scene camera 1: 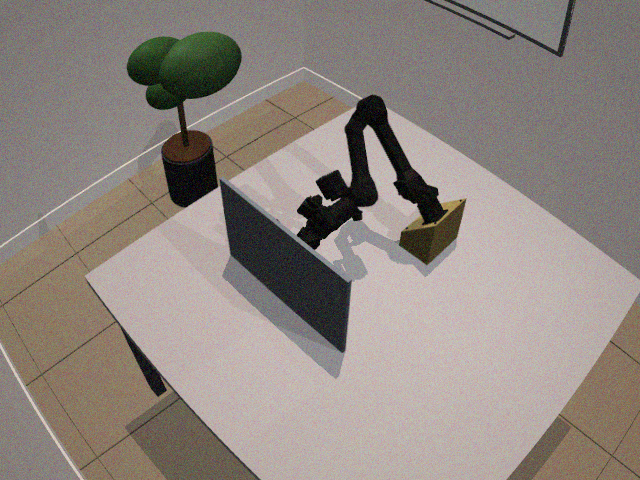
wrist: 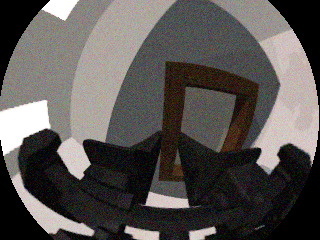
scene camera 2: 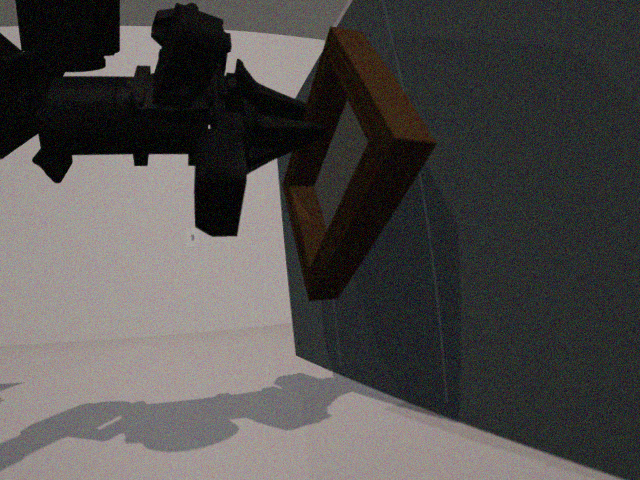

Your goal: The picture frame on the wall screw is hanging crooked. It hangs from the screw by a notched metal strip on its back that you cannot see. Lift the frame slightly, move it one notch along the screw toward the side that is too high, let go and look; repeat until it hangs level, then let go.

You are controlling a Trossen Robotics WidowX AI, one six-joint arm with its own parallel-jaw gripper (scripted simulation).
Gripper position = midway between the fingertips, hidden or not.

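Note:
A brown wooden picture frame (scene camera 2: 340,191), visible from the wrist too (wrist: 215,107), is held by the gripper (scene camera 2: 321,123). Scene camera 1 shows the gripper (scene camera 1: 292,247) as well, and so does the wrist view (wrist: 169,134).

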